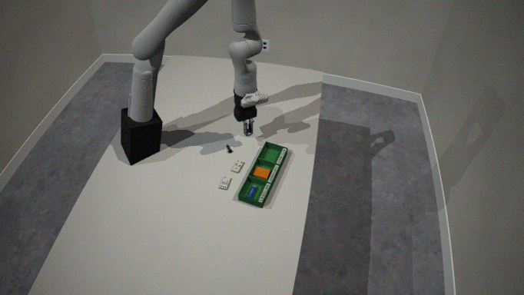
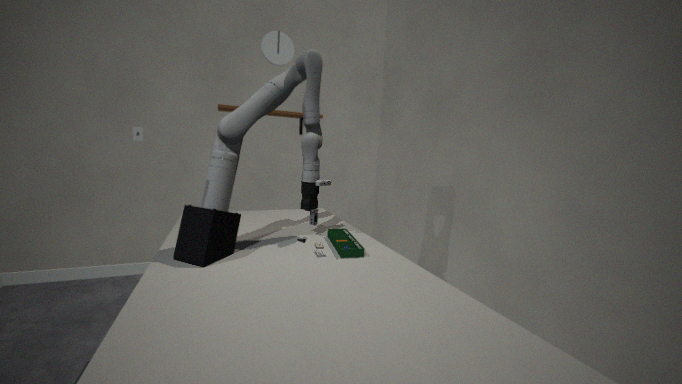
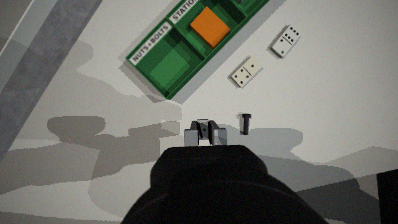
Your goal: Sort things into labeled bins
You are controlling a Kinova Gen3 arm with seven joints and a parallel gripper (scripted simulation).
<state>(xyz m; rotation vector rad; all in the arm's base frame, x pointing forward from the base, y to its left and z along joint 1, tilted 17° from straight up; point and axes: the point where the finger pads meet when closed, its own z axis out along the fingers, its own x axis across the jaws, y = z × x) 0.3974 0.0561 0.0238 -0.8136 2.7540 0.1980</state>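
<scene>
Right now the green three-part bin is 14 cm to the right of my hand, 8 cm ahead of it and 6 cm below it. Also, from my hand: black bolt: 7 cm below, 6 cm behind, 4 cm to the right; grey piece: 1 cm below; orange flat block: 14 cm to the right, 7 cm ahead, 6 cm below.
</scene>
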